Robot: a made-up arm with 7 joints. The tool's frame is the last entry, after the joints. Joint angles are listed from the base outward. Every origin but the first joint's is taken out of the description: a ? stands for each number. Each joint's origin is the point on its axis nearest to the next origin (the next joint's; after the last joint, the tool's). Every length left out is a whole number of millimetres.
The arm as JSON. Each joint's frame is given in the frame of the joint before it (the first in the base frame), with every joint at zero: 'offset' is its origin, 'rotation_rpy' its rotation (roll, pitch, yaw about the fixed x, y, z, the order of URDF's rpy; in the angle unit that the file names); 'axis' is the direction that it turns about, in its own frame. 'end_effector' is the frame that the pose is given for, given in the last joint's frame.
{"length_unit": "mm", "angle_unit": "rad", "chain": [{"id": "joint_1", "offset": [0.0, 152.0, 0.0], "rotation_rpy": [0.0, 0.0, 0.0], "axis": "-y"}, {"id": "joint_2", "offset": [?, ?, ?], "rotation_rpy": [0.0, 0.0, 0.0], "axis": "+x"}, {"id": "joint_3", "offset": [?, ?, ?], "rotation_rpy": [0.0, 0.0, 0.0], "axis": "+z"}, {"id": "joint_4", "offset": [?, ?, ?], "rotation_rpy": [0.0, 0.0, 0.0], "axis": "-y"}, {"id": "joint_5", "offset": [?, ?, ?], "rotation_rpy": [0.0, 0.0, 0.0], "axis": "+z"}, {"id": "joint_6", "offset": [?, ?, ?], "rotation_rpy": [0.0, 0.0, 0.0], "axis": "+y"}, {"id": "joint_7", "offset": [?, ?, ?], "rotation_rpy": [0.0, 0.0, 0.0], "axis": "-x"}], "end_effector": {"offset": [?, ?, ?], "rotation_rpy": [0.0, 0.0, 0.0]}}
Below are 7 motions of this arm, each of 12 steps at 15 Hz.
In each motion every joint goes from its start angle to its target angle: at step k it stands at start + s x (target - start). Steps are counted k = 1, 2, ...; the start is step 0. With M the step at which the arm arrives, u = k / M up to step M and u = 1 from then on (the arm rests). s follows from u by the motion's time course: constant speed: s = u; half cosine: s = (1 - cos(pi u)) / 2; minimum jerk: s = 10 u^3 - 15 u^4 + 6 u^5.
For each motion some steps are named. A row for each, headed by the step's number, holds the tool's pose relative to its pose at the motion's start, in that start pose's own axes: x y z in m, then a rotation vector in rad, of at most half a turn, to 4 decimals.
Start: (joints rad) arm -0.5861 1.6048 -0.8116 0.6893 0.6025 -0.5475 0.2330
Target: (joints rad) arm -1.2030 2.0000 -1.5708 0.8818 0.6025 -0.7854 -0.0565
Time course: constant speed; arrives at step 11
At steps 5, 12:
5: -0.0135 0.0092 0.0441 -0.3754 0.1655 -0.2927
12: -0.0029 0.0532 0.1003 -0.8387 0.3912 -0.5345

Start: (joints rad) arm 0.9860 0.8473 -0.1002 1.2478 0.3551 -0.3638 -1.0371
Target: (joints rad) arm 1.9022 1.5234 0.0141 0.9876 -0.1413 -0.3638 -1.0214
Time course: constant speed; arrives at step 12
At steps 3, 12:
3: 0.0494 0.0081 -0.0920 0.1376 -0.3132 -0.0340
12: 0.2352 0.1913 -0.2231 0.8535 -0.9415 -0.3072

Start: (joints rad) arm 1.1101 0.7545 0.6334 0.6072 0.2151 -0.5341 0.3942
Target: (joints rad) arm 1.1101 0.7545 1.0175 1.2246 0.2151 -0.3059 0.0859
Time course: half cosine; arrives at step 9
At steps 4, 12:
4: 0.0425 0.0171 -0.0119 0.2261 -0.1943 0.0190
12: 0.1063 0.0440 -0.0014 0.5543 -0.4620 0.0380

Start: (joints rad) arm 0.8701 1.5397 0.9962 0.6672 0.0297 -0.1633 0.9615
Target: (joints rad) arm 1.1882 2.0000 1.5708 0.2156 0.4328 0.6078 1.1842
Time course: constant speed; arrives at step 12
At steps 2, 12:
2: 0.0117 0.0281 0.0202 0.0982 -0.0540 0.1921
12: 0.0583 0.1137 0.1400 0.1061 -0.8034 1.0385

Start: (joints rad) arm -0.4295 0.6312 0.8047 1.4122 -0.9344 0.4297 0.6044
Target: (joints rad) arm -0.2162 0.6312 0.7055 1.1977 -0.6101 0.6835 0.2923
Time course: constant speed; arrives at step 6
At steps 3, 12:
3: 0.0180 -0.0051 -0.0167 0.0187 0.0446 0.2354
12: 0.0377 -0.0087 -0.0317 0.0142 0.1298 0.4430

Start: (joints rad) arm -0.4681 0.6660 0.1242 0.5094 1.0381 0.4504 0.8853
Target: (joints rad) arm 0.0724 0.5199 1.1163 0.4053 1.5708 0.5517 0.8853
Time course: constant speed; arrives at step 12
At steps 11, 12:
11: 0.0759 -0.0680 -0.0729 -0.9314 -1.2232 0.7386
12: 0.0803 -0.0753 -0.0797 -1.0294 -1.3161 0.8194

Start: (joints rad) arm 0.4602 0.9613 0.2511 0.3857 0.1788 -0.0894 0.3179
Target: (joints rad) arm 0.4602 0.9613 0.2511 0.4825 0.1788 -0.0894 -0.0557
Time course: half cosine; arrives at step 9
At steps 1, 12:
1: 0.0005 -0.0001 -0.0001 0.0107 -0.0027 -0.0008
12: 0.0164 -0.0026 -0.0015 0.3562 -0.0951 -0.0110

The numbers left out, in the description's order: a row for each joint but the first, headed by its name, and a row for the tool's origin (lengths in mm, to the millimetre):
joint_2: 0.0 0.0 0.0
joint_3: 0.0 0.0 -291.0
joint_4: 0.0 0.0 0.0
joint_5: 0.0 0.0 -172.0
joint_6: 0.0 0.0 0.0
joint_7: 0.0 0.0 0.0
tool: 0.0 0.0 0.0

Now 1 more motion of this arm.
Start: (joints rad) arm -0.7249 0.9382 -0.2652 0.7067 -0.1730 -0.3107 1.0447
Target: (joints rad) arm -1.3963 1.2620 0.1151 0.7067 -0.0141 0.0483 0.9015
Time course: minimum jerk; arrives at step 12
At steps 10, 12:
10: -0.0828 -0.0516 0.1322 0.1421 0.5363 0.4430
12: -0.0833 -0.0512 0.1370 0.1489 0.5563 0.4514

